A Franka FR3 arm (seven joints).
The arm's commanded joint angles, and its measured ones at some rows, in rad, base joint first. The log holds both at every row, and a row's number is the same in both.
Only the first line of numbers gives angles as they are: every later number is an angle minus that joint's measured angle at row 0.
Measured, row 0:
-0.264, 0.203, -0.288, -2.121, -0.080, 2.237, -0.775
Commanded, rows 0 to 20:
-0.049, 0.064, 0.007, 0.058, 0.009, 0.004, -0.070
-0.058, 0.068, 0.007, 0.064, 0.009, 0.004, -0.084
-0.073, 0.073, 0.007, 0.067, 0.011, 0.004, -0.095
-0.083, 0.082, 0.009, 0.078, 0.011, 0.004, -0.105
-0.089, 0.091, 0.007, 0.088, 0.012, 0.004, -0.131
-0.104, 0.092, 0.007, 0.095, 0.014, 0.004, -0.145
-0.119, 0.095, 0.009, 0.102, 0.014, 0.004, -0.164
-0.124, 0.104, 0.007, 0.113, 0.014, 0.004, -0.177
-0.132, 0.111, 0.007, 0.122, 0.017, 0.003, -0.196
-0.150, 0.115, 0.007, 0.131, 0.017, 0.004, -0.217
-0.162, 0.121, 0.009, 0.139, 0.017, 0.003, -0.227
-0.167, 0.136, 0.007, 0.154, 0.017, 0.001, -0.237
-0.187, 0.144, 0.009, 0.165, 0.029, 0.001, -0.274
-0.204, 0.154, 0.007, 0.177, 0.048, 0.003, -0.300
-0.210, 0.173, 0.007, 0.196, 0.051, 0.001, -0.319
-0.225, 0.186, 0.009, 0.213, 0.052, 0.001, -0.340
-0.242, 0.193, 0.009, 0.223, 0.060, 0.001, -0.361
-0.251, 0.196, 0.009, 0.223, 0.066, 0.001, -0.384
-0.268, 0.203, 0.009, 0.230, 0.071, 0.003, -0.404
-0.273, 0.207, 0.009, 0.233, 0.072, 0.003, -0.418
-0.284, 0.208, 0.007, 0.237, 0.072, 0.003, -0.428
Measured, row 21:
-0.247, 0.167, 0.001, 0.206, 0.047, 0.004, -0.378
